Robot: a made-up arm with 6 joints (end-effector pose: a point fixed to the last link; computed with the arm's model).
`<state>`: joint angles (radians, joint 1 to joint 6).
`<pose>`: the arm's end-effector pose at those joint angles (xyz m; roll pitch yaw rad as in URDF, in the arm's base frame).
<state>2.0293 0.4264 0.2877 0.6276 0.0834 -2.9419</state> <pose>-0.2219 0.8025 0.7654 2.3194 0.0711 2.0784</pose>
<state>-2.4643 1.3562 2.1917 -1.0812 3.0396 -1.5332</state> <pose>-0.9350 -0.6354 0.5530 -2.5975 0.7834 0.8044</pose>
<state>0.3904 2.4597 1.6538 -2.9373 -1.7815 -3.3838</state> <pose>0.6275 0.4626 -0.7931 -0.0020 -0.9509 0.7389</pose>
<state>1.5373 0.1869 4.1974 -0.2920 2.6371 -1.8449</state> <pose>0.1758 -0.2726 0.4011 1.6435 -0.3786 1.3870</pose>
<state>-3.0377 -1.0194 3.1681 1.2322 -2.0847 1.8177</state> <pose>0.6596 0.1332 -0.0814 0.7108 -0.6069 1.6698</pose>
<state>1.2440 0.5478 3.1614 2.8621 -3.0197 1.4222</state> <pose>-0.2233 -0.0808 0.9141 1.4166 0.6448 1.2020</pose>
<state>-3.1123 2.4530 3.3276 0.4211 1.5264 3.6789</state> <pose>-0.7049 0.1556 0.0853 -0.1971 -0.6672 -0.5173</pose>
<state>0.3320 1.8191 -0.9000 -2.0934 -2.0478 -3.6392</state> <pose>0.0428 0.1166 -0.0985 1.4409 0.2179 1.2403</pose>
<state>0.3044 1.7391 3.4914 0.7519 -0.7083 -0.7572</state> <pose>0.4432 -0.0085 0.5235 0.9818 -0.9841 -0.6272</pose>
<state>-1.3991 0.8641 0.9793 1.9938 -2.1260 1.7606</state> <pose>0.2508 -0.9827 0.7924 -2.9991 -0.2900 2.6844</pose>
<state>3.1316 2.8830 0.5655 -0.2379 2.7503 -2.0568</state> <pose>0.2316 0.1853 -0.8667 1.8789 -0.4409 3.0321</pose>
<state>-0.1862 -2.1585 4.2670 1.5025 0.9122 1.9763</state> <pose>-0.0444 -0.0050 0.0329 2.6645 -0.1407 0.7359</pose>
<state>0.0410 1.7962 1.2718 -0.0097 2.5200 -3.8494</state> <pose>1.1094 -0.1476 -0.2866 0.6874 -1.1459 -3.0869</pose>
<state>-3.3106 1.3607 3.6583 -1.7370 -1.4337 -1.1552</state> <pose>-0.4269 0.0405 0.7938 0.4406 0.0068 -1.5249</pose>
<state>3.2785 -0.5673 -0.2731 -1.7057 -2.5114 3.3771</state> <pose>-0.2104 -0.0552 0.6556 -2.0884 0.1591 -0.4959</pose>
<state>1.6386 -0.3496 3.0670 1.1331 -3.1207 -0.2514</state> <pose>0.1286 -0.6859 0.4325 1.3899 -0.2838 1.6189</pose>
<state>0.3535 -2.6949 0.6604 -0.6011 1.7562 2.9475</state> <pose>-0.7239 -0.4368 -0.4686 2.3384 0.8527 -0.6527</pose>
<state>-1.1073 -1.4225 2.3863 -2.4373 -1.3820 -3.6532</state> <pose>-0.3813 1.0919 -0.0066 1.3101 0.7812 0.0027</pose>
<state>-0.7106 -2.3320 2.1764 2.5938 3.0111 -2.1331</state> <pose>-0.2602 0.4413 -0.8678 -2.1838 -1.4562 -0.0761</pose>
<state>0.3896 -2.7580 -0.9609 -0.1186 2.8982 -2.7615</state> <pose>-0.2450 -0.3078 0.0491 0.5791 1.5384 -1.6774</pose>
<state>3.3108 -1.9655 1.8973 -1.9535 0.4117 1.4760</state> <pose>1.1224 0.1186 -0.3417 -2.4045 0.5154 0.6100</pose>
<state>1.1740 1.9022 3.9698 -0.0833 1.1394 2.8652</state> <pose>0.3238 0.2752 0.3954 0.3161 0.0639 -1.8918</pose>
